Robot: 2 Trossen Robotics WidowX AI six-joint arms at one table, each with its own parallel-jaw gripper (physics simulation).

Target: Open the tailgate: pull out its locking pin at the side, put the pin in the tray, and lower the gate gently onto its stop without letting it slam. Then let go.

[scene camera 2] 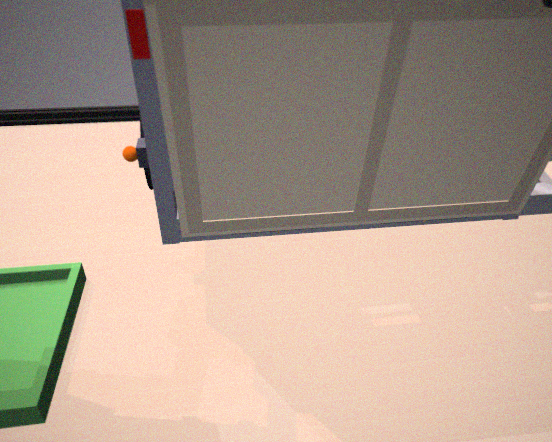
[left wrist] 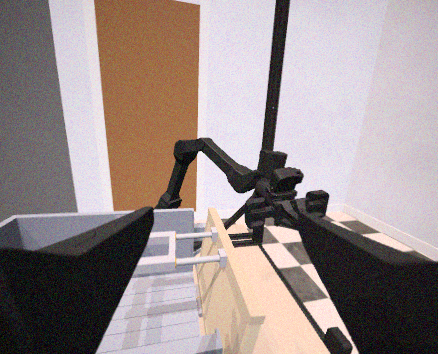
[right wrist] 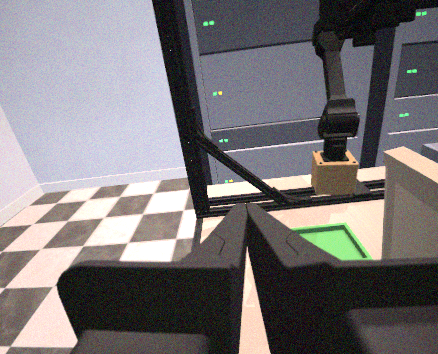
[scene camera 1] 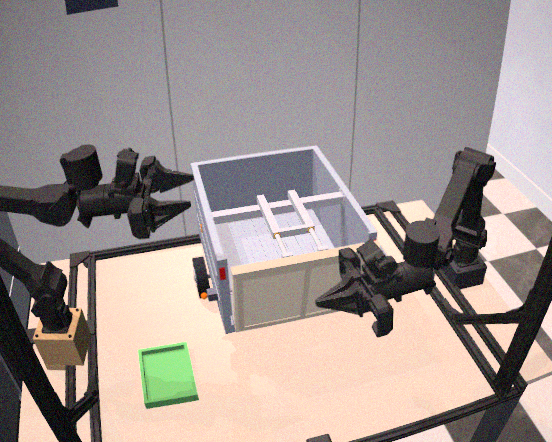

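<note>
The beige tailgate stands upright at the trailer's near end. The locking pin's orange knob sticks out from a bracket low on the trailer's left side; its shaft is hidden. The green tray lies on the table at the front left and looks empty. My left gripper is open and empty, high beside the trailer's left wall, well above the pin. My right gripper is shut and empty, on the outer side of the gate's right part.
The grey trailer stands at the middle of the table. Two rods run from its inner frame to the gate. A wooden block carries my left arm's base. A dark rail edges the table at the left.
</note>
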